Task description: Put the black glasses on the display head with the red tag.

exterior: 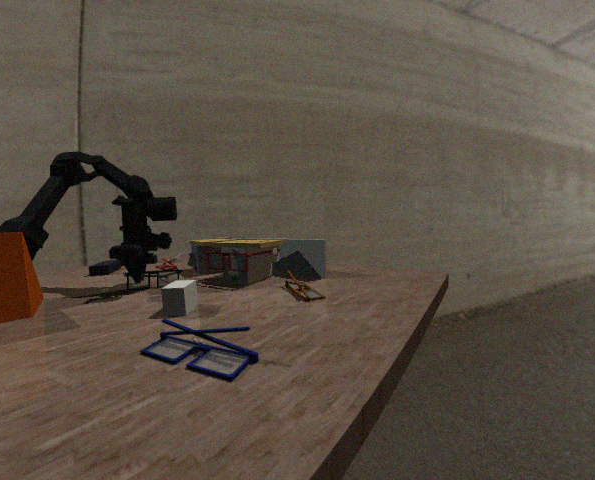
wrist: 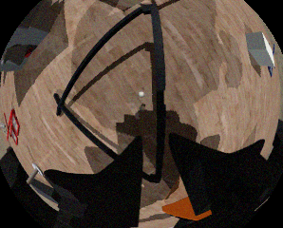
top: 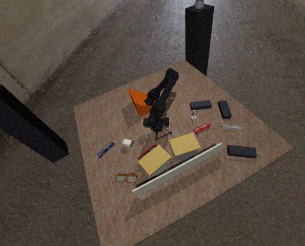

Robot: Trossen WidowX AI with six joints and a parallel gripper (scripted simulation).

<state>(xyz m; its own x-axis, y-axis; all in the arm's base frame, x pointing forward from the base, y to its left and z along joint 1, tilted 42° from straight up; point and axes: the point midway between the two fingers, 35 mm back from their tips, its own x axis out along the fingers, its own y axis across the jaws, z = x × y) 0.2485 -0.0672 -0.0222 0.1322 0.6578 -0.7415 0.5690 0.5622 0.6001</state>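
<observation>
Now: gripper tip 7 cm short of the stand, 29 cm to the right of it and 1 cm below it. The rest, counted from my gripper tip: white cube: 1 cm behind, 25 cm to the right, 1 cm above; white panel: 37 cm ahead, 6 cm to the right, 4 cm above.
</observation>
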